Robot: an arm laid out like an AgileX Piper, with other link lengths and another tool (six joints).
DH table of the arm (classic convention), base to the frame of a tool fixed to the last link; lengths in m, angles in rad. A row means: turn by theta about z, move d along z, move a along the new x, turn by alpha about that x. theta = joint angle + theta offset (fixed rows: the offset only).
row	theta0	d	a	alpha
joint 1	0	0.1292	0	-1.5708
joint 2	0.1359	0	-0.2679	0
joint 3	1.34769	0	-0.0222	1.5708
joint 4	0	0.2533	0	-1.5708
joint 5	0	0	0	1.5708
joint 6	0.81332	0.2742	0.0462	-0.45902
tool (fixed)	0	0.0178	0	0
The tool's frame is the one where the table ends.
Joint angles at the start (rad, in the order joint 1, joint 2, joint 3, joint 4, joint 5, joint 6): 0.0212, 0.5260, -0.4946, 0.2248, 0.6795, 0.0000
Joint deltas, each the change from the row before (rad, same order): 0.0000, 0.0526, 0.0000, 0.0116, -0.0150, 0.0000; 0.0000, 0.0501, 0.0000, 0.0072, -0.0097, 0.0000; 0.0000, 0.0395, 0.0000, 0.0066, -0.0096, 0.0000; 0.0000, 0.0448, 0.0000, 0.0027, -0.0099, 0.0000
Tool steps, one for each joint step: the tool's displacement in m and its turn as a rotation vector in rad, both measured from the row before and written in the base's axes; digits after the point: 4 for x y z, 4 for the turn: 0.0039, 0.0015, -0.0096, 0.0109, 0.0382, -0.0031; 0.0024, 0.0009, -0.0107, 0.0063, 0.0408, -0.0025; 0.0020, 0.0007, -0.0081, 0.0058, 0.0303, -0.0028; 0.0017, 0.0000, -0.0100, 0.0017, 0.0353, -0.0027
